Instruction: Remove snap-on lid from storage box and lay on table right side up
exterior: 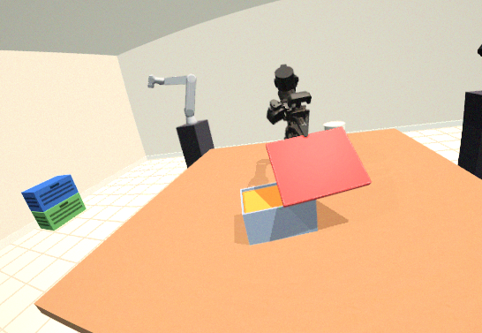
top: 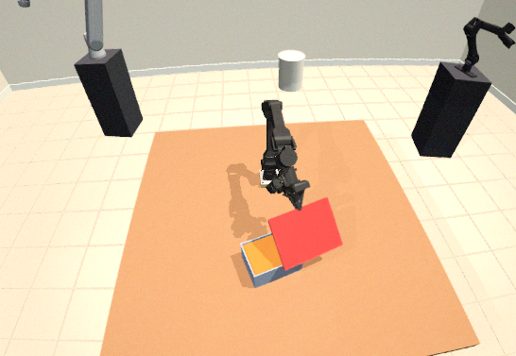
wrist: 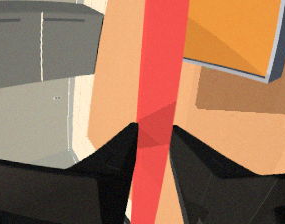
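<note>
The red lid lies 60 mm ahead of my gripper tip, 30 mm to the left of it and 50 mm below it. The rest, counted from my gripper tip: grey-blue storage box (90 mm ahead, 90 mm to the right, 180 mm below).
</note>
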